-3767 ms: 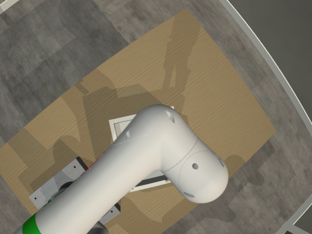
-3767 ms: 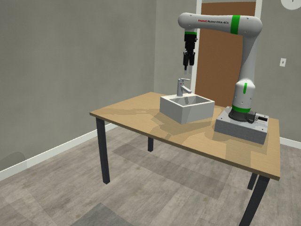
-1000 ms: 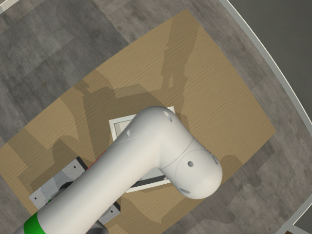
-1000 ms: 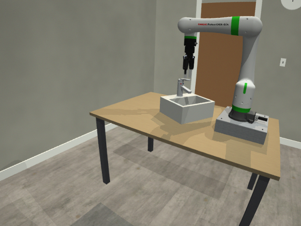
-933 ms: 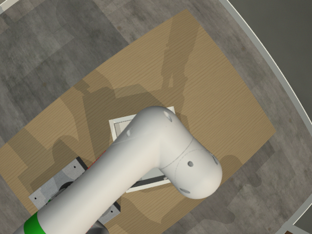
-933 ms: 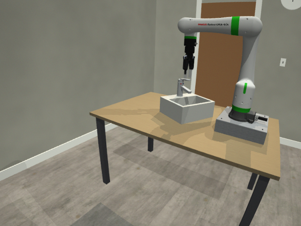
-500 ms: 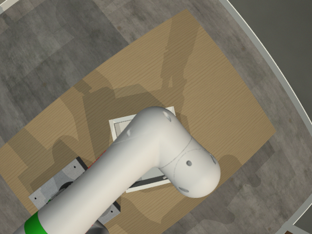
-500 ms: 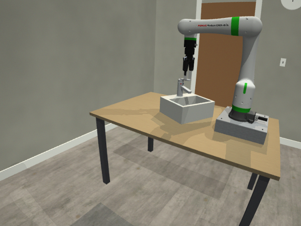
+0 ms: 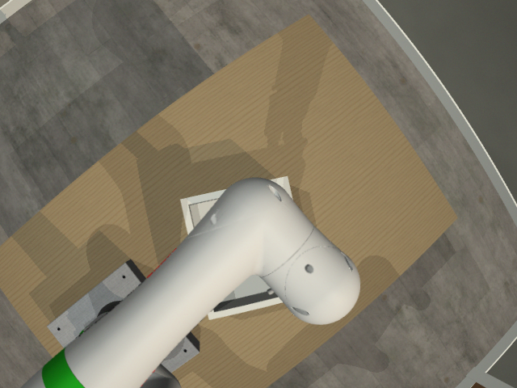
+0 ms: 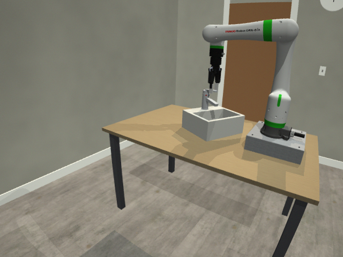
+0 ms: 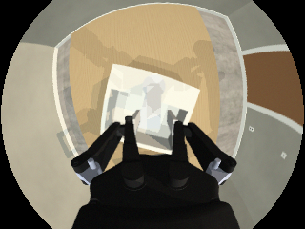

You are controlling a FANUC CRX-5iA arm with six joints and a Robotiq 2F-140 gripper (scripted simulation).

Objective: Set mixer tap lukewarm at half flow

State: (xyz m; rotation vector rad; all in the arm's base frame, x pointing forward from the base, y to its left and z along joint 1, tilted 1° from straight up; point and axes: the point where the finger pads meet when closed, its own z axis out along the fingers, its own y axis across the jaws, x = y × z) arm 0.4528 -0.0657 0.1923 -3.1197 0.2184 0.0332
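Now: the lever 20 mm below my hand and 20 mm ahead of it. The rest, counted from my hand: white basin: 250 mm below, 50 mm behind, 40 mm to the left; mixer tap: 60 mm below, 40 mm ahead.
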